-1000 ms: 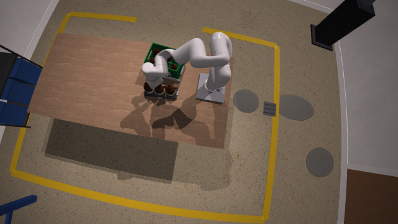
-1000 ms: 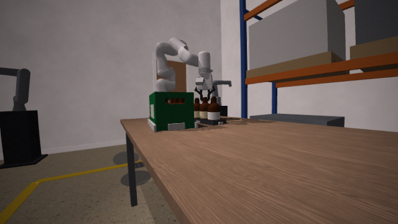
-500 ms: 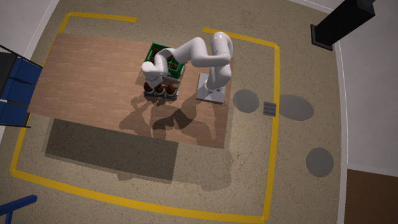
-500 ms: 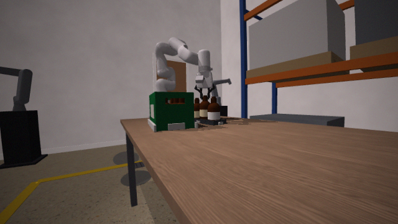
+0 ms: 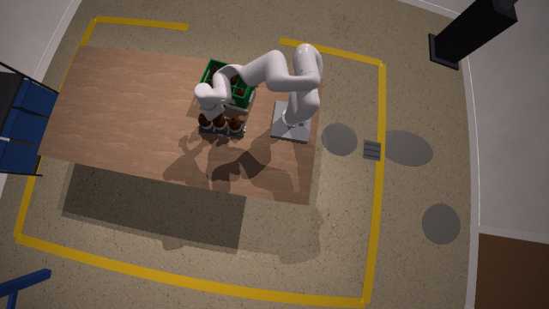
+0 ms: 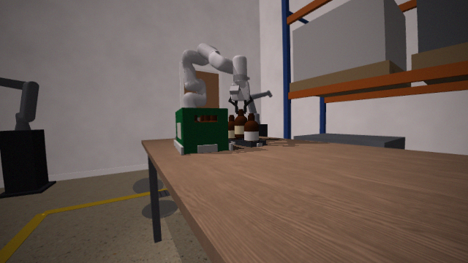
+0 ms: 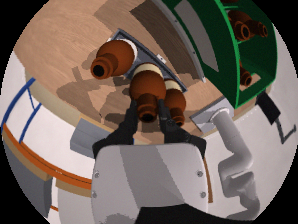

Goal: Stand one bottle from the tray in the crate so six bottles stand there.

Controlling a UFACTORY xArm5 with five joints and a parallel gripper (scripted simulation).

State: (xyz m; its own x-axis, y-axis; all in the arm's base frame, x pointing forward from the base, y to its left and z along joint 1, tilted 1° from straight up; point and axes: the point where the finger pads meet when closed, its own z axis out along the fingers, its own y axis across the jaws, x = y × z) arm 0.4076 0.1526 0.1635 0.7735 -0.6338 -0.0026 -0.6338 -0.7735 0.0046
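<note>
My hand is 70 mm above the bottle. Round my hand: tray: 170 mm below; then green crate: 10 mm ahead, 240 mm to the right, 100 mm below.
</note>
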